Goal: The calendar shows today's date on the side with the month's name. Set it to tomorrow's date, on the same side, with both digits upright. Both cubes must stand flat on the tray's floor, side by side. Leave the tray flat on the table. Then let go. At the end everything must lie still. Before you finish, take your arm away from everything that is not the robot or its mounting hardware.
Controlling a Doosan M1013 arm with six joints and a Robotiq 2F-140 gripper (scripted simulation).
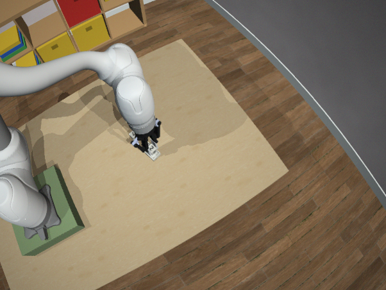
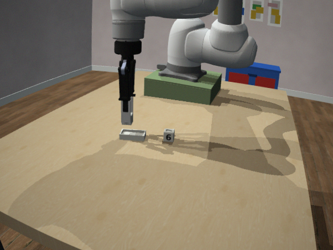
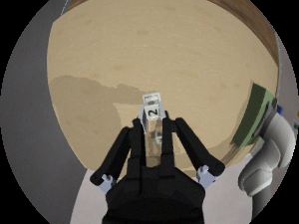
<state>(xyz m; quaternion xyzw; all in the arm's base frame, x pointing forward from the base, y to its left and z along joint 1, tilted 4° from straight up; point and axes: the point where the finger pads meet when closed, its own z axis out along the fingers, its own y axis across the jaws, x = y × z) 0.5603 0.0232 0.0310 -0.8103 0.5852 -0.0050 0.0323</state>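
My hand is 10 mm past the grey tray, 20 mm to the right of it and 80 mm above it.
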